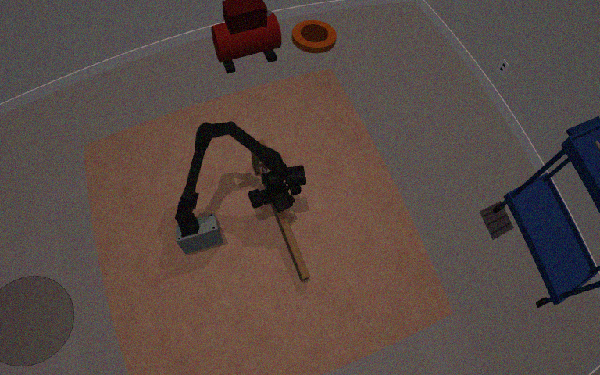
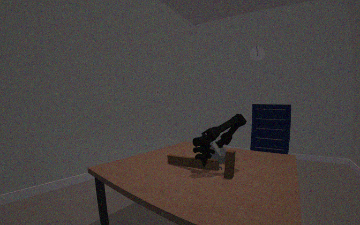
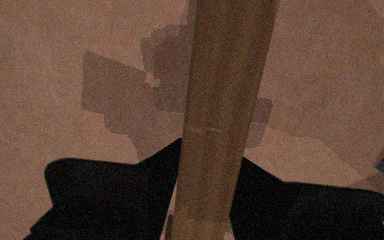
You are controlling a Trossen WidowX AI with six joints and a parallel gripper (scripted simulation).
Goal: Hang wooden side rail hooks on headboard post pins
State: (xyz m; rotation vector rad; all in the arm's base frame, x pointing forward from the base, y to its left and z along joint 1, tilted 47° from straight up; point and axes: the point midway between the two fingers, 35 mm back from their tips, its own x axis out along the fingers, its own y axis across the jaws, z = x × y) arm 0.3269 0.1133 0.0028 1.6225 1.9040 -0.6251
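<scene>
Now: gripper tip 170 mm to the right of the headboard post, 40 mm below it and 20 mm past it.
</scene>
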